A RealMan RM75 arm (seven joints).
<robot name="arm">
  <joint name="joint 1" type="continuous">
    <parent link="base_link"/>
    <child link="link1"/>
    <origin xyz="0 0 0.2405"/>
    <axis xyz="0 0 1"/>
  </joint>
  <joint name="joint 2" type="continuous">
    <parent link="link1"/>
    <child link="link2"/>
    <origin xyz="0 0 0"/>
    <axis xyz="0 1 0"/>
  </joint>
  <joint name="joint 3" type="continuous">
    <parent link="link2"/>
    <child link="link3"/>
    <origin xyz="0 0 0.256"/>
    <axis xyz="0 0 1"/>
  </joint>
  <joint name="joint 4" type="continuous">
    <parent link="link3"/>
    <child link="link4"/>
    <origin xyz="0 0 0"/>
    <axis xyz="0 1 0"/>
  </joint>
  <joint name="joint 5" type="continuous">
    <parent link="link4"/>
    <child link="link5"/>
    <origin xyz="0 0 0.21"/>
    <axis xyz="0 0 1"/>
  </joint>
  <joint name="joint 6" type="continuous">
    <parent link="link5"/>
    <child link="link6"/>
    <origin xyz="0 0 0"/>
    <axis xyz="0 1 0"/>
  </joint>
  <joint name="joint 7" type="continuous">
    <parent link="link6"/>
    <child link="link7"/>
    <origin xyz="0 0 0.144"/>
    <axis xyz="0 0 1"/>
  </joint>
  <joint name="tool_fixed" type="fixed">
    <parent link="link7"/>
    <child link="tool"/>
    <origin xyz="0 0 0"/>
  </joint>
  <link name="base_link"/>
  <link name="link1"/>
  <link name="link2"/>
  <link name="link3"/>
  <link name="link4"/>
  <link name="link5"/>
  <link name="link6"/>
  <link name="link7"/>
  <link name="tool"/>
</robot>
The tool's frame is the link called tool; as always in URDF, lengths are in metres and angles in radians. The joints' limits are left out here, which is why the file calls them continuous.
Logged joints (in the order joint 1, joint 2, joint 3, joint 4, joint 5, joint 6, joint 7), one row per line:
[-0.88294, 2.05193, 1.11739, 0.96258, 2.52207, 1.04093, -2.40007]
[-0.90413, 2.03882, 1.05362, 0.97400, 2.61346, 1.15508, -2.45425]
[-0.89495, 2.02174, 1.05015, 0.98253, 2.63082, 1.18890, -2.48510]
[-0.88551, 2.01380, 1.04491, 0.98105, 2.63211, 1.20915, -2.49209]
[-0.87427, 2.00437, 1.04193, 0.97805, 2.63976, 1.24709, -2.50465]
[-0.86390, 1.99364, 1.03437, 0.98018, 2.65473, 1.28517, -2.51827]
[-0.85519, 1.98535, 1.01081, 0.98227, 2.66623, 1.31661, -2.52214]
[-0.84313, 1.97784, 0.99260, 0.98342, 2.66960, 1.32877, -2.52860]
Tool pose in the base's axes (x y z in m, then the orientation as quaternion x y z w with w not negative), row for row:
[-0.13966, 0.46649, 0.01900, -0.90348, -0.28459, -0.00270, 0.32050]
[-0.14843, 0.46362, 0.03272, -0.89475, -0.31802, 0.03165, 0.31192]
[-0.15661, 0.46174, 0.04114, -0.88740, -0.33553, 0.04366, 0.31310]
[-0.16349, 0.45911, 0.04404, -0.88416, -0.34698, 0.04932, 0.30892]
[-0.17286, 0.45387, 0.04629, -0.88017, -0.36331, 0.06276, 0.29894]
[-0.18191, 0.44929, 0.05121, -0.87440, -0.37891, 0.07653, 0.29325]
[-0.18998, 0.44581, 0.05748, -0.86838, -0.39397, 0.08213, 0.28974]
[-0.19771, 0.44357, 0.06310, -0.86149, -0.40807, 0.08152, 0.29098]
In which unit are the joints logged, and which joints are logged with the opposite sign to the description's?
The joints are logged in radians. Opposite sign: joint 2.
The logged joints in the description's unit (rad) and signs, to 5 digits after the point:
[-0.88294, -2.05193, 1.11739, 0.96258, 2.52207, 1.04093, -2.40007]
[-0.90413, -2.03882, 1.05362, 0.97400, 2.61346, 1.15508, -2.45425]
[-0.89495, -2.02174, 1.05015, 0.98253, 2.63082, 1.18890, -2.48510]
[-0.88551, -2.01380, 1.04491, 0.98105, 2.63211, 1.20915, -2.49209]
[-0.87427, -2.00437, 1.04193, 0.97805, 2.63976, 1.24709, -2.50465]
[-0.86390, -1.99364, 1.03437, 0.98018, 2.65473, 1.28517, -2.51827]
[-0.85519, -1.98535, 1.01081, 0.98227, 2.66623, 1.31661, -2.52214]
[-0.84313, -1.97784, 0.99260, 0.98342, 2.66960, 1.32877, -2.52860]

